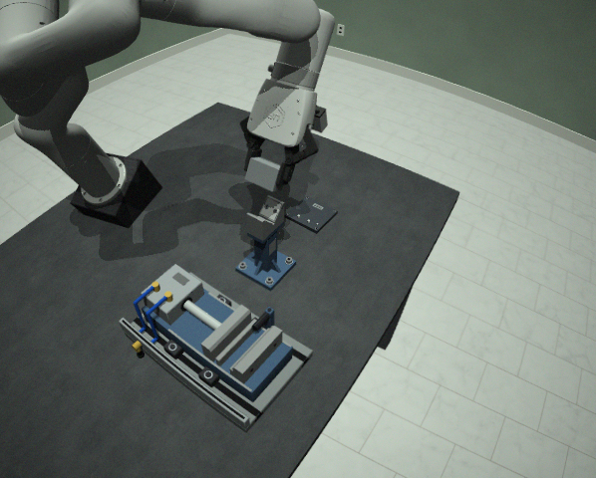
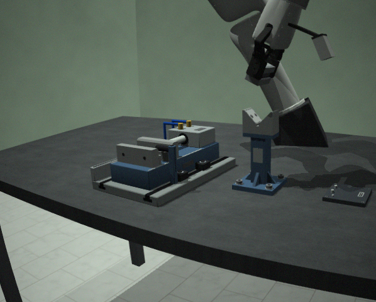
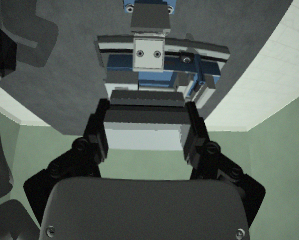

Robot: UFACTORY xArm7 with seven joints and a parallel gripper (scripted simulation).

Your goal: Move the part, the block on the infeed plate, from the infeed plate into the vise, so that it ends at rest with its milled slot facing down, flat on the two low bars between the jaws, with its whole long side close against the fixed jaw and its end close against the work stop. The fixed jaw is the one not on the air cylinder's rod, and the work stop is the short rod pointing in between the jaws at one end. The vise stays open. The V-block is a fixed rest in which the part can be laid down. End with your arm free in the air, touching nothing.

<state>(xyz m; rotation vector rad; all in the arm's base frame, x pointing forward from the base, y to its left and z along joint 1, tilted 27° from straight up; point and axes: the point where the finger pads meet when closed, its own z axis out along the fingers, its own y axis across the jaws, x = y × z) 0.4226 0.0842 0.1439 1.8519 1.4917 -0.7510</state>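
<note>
Now: the part 10 mm below my hand. Round my hand: work stop 190 mm to the right, 160 mm below, 80 mm ahead; then cylinder rod 220 mm to the right, 170 mm below, 20 mm behind; then blue stand 190 mm below, 10 mm to the right.
</note>
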